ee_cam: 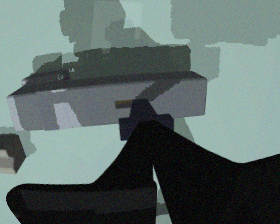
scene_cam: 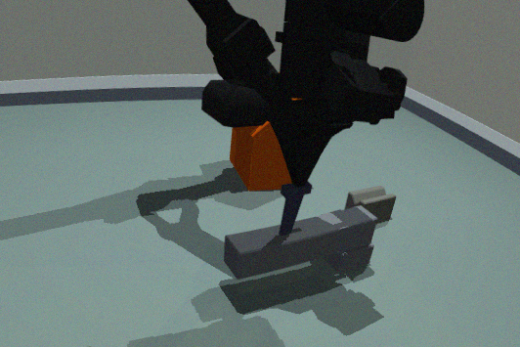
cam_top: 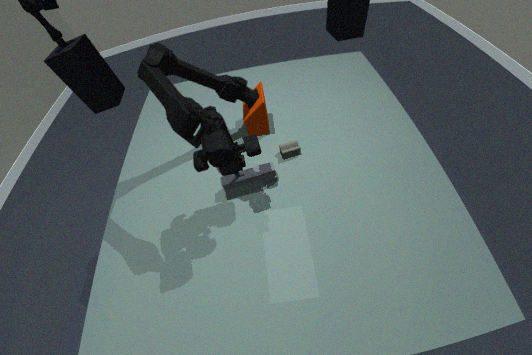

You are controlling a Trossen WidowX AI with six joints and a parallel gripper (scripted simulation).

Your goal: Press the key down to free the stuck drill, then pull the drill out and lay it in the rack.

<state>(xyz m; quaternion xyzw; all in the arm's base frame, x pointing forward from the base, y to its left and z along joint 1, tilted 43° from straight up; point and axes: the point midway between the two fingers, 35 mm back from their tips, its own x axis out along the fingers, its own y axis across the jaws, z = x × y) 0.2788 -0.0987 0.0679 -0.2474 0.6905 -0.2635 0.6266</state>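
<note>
Right now the dark blue key is 3 cm below my gripper tip. The rest, counted from my gripper tip: grey-brown rack 20 cm to the left, 11 cm below, 9 cm behind; then drill 8 cm below, 5 cm to the left, 1 cm behind; then grey block 9 cm below, 4 cm to the left, 1 cm behind.
</note>
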